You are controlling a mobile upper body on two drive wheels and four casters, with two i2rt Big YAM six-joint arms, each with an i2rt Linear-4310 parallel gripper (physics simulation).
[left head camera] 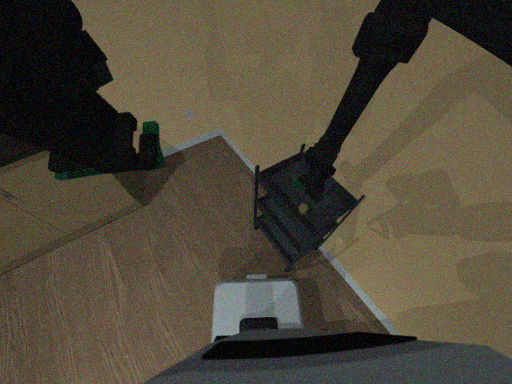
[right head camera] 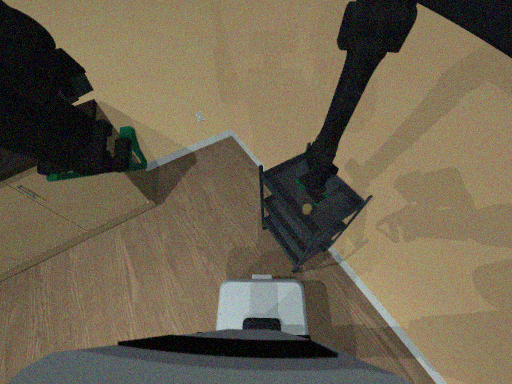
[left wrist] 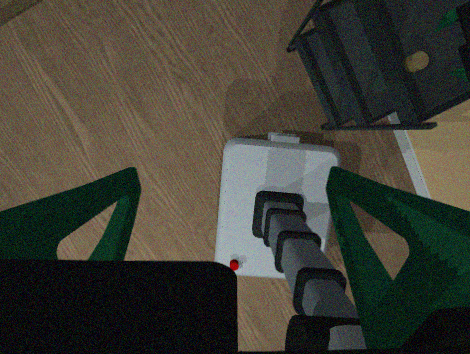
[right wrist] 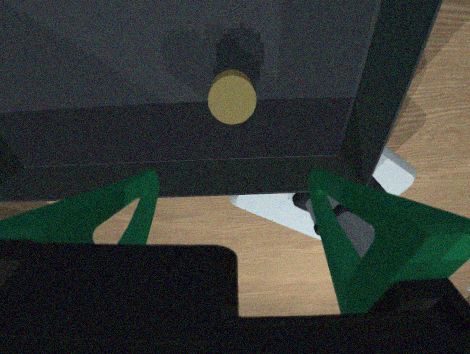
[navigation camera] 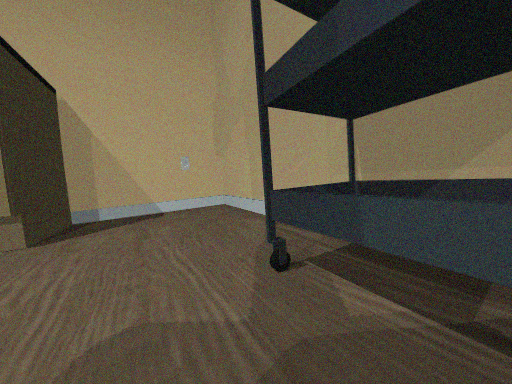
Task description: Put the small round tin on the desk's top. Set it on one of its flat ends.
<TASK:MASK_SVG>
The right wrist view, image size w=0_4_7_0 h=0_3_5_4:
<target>my right gripper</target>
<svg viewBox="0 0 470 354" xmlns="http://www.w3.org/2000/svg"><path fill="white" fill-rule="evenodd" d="M470 219L355 183L319 168L312 168L308 189L341 314L239 316L238 258L233 250L221 245L146 244L160 189L156 170L148 169L119 182L0 220L0 354L470 354L470 305L449 280L449 277L470 259ZM141 196L132 219L118 243L95 244L93 241L95 229ZM327 195L373 227L375 239L362 259L340 226Z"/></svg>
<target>small round tin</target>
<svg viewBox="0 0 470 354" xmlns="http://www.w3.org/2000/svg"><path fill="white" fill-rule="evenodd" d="M230 69L219 73L214 78L208 94L208 106L212 115L217 120L225 124L234 125L246 121L253 114L256 107L256 93L246 74L239 70Z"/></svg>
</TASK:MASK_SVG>
